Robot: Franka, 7 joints.
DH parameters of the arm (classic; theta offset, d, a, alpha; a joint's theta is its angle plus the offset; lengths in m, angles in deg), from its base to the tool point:
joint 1: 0 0.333 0 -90
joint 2: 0 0 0 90
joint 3: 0 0.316 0.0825 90
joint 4: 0 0 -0.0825 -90
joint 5: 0 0.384 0 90
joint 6: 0 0 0.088 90
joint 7: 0 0.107 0 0
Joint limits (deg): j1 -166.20..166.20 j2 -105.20..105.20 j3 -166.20..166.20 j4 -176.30..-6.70 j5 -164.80..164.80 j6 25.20..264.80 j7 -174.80..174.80
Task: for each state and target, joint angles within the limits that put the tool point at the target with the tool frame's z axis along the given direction. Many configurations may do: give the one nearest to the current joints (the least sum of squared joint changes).
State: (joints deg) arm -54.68 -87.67 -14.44 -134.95 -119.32 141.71 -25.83
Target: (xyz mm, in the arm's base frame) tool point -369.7 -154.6 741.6 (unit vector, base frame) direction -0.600 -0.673 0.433
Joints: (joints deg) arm -44.05 -97.96 -41.66 -122.21 -136.08 145.66 -25.83
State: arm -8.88 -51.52 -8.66 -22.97 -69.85 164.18 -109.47
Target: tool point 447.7 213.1 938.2 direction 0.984 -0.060 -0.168
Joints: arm 12.63 -5.85 12.25 -71.39 -41.73 135.84 -109.47
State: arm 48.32 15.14 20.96 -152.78 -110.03 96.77 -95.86
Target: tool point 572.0 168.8 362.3 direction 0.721 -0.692 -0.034
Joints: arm 22.98 13.11 0.43 -118.82 -104.27 108.03 -95.86
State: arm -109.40 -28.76 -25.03 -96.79 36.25 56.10 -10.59
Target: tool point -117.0 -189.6 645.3 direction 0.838 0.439 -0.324
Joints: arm -104.93 -38.26 -23.85 -123.89 41.56 32.13 -10.59
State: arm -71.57 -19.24 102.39 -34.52 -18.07 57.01 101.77
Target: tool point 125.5 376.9 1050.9 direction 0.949 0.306 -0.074
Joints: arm -76.16 -21.54 108.04 -15.79 -13.06 102.92 101.77
